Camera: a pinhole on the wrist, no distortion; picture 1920 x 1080 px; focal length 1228.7 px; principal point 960.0 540.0 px. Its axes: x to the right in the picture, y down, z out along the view. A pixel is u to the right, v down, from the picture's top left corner.
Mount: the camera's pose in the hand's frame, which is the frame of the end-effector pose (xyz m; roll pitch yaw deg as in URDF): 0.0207 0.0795 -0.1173 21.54 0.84 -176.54
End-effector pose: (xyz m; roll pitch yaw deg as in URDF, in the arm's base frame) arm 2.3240 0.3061 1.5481 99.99 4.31 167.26
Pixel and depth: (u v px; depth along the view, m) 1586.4 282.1 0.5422
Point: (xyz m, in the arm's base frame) 2.6627 0.6392 1.8704
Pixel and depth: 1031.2 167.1 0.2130
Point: 2.3322 0.4002 1.7512
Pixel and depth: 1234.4 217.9 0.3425
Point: 2.4233 0.5029 1.8031
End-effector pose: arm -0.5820 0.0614 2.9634 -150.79 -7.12 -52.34
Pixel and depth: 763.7 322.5 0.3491
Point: -0.6365 -0.1026 2.6805
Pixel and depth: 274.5 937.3 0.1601
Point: -0.5562 -0.0668 2.8855
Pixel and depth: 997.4 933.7 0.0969
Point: -0.6357 -0.0044 2.9375
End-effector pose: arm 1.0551 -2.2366 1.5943 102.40 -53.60 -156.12
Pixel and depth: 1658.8 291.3 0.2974
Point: 1.2162 -1.9665 1.5825
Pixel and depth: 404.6 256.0 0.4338
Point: 1.0261 -1.8995 1.9186
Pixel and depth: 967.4 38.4 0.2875
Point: 1.1799 -1.9982 1.7530
